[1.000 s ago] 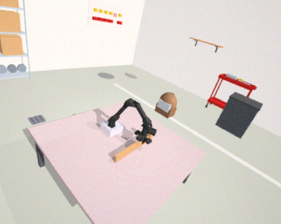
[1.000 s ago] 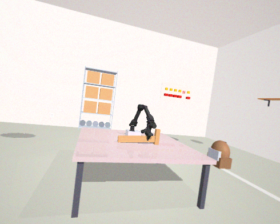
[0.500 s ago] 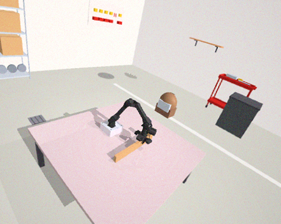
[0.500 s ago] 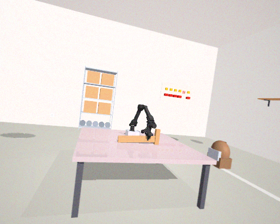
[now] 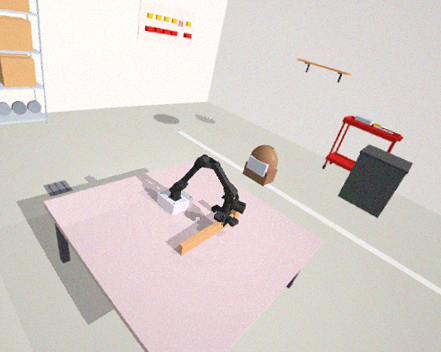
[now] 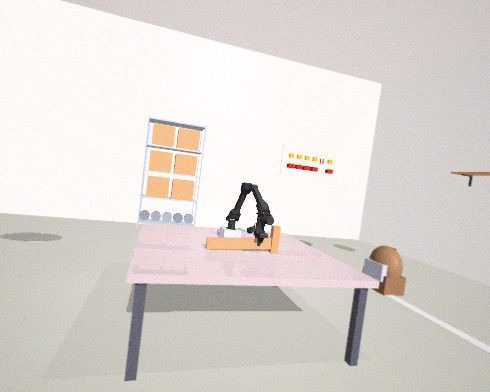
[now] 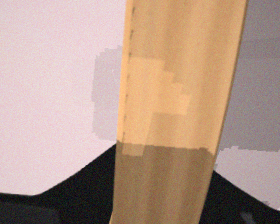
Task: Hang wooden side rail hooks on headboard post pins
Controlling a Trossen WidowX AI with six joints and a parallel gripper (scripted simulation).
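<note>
Now: the wooden headboard post 110 mm to the left of my gripper tip, 40 mm above it and 10 mm ahead of it.
</note>
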